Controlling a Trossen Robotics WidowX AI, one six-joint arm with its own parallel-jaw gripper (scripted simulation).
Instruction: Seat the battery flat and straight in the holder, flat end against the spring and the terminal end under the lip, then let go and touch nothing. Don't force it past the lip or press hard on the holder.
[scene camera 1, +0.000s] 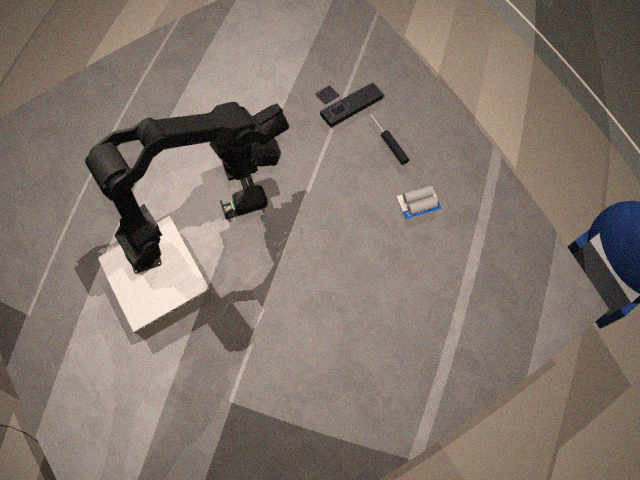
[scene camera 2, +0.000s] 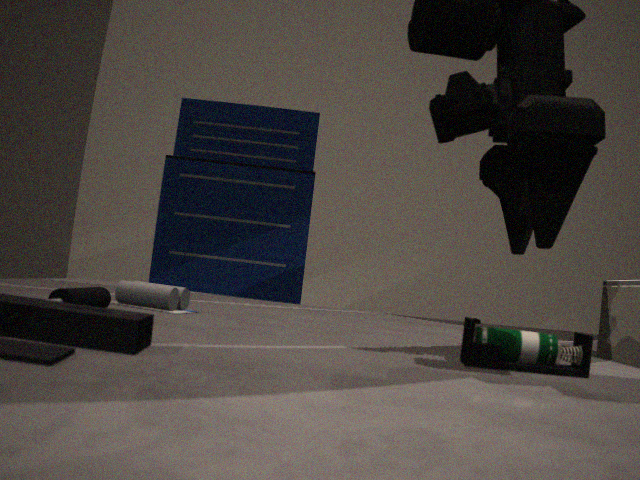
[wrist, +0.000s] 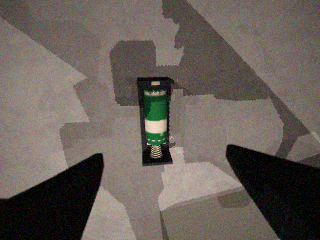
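Observation:
Gripper state: my gripper (scene camera 2: 529, 251), (scene camera 1: 241, 188), (wrist: 166, 154) holds nothing and is open. There is a battery (scene camera 2: 521, 346), (wrist: 155, 101), as well as a screwdriver (scene camera 2: 91, 296).

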